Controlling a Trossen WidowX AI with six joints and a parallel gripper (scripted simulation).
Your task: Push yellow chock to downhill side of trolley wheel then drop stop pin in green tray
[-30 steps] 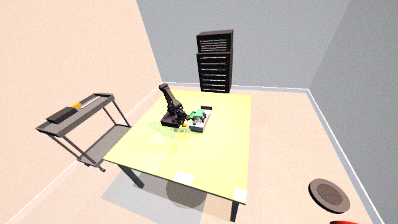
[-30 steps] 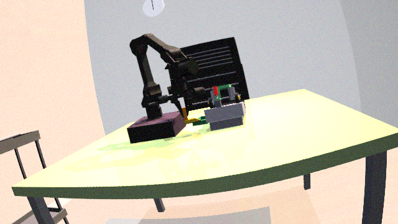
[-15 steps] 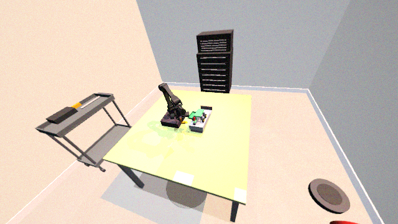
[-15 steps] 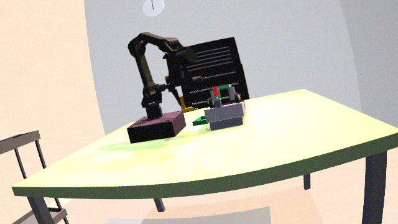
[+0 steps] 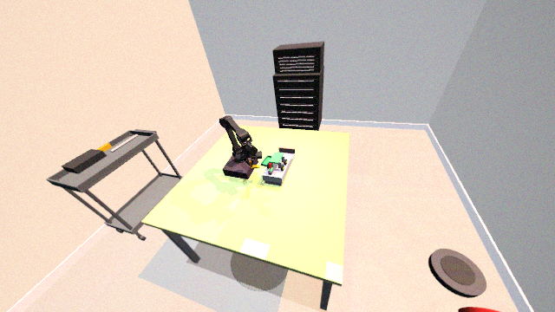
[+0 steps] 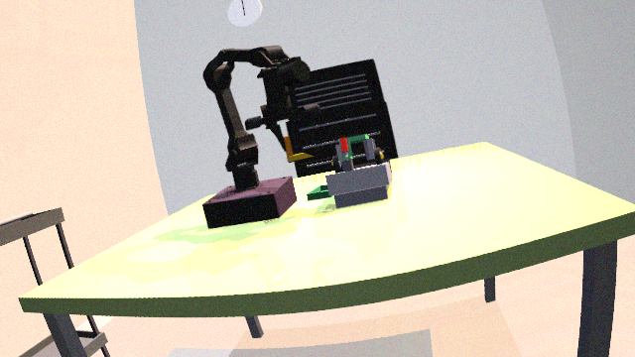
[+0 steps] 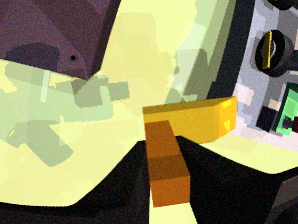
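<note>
The green trolley lies 160 mm ahead of my gripper tip, 110 mm to the left of it and 50 mm below it. From my gripper tip the other things lie so: stop pin: 130 mm ahead, 40 mm below, 20 mm to the left; then grey ramp: 160 mm ahead, 120 mm to the left, 120 mm below; then yellow chock: 20 mm ahead, 10 mm to the left, 10 mm below.
</note>
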